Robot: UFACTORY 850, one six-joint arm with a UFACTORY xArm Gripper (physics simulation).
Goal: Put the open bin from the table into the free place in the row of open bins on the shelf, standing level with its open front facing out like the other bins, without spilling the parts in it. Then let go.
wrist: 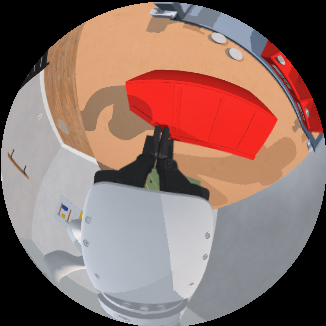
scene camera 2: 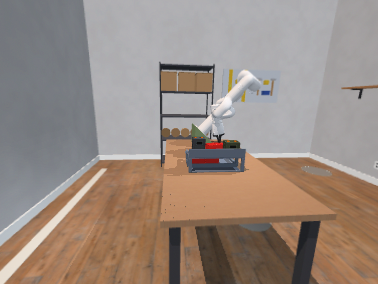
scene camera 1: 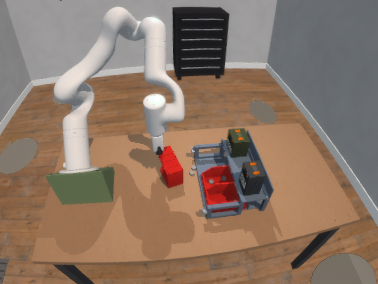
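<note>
The red bin [scene camera 1: 171, 167] [scene camera 2: 214, 145] [wrist: 206, 112] lies on the table left of the grey shelf [scene camera 1: 207, 146] [scene camera 2: 216, 153] [wrist: 231, 23]. A closed ribbed side faces up and its open front is not visible. My gripper [scene camera 1: 159, 152] [scene camera 2: 219, 139] [wrist: 159, 134] is shut, holds nothing, and its tips touch the bin's near top corner. Two grey discs [scene camera 1: 193, 167] [wrist: 218, 37] lie loose on the table between the bin and the shelf. Another red bin [scene camera 1: 216, 191] [scene camera 2: 200, 160] [wrist: 291, 75] with parts in it stands in the shelf's front place. The place behind it is free.
A green box [scene camera 1: 238, 142] [scene camera 2: 231, 144] and a dark grey box [scene camera 1: 252, 177] [scene camera 2: 198, 142] stand on the shelf's raised right side. The arm's green base block [scene camera 1: 81, 186] is at the table's left. The table [scene camera 1: 131, 225] has its front edge nearest scene camera 1.
</note>
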